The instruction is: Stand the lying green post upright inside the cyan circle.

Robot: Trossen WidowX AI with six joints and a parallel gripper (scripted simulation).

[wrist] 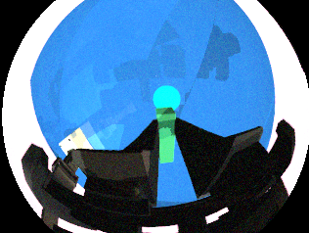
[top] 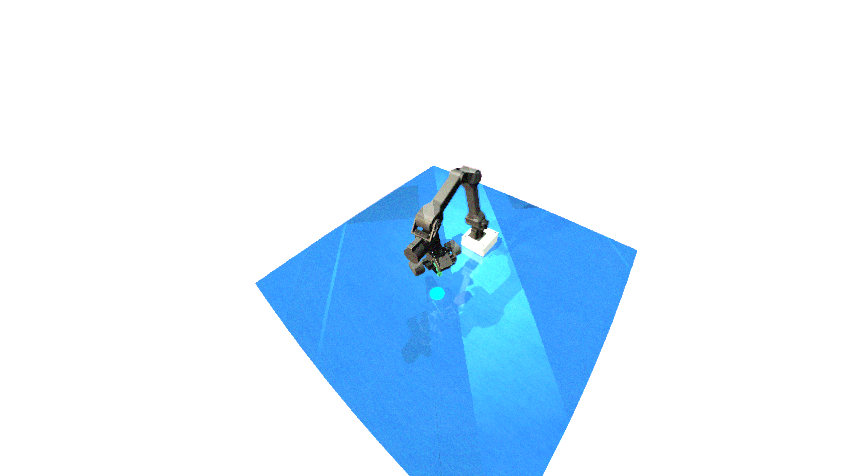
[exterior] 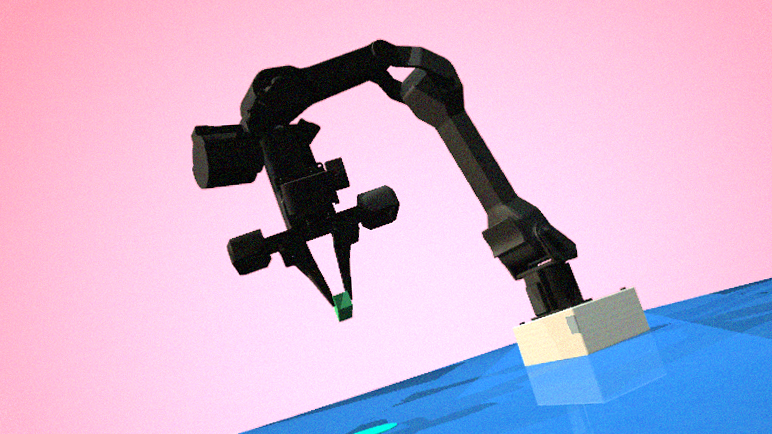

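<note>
The cyan circle lies 1 cm ahead of my gripper tip and 13 cm below it. Also, from my gripper tip: green post (1 cm behind, 2 cm to the right).
</note>
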